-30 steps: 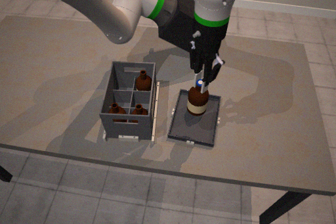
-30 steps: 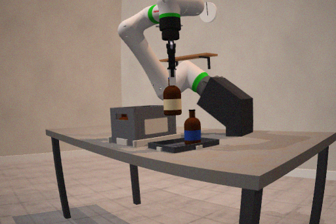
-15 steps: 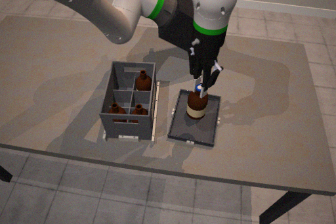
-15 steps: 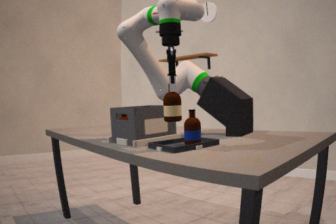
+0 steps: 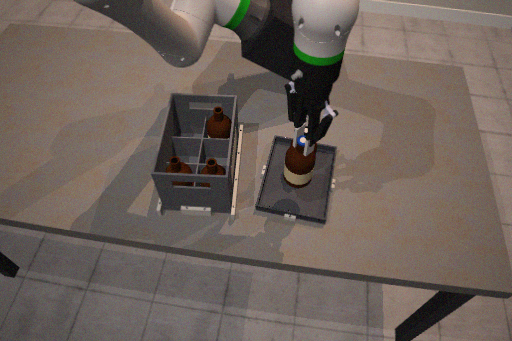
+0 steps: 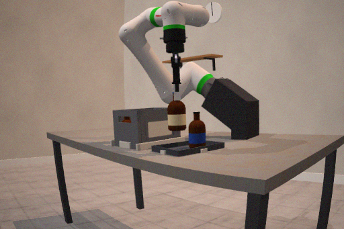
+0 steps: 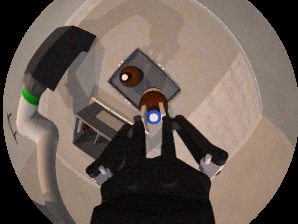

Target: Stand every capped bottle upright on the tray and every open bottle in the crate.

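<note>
Right now my hand is 160 mm above the white-capped bottle, 100 mm past it and 10 mm to the right of it. From my hand the other things lie so: open bottle (240 mm to the right, 160 mm below, 140 mm behind); grey crate (270 mm to the right, 160 mm below, 40 mm behind); dark tray (230 mm below, 50 mm behind).
</note>
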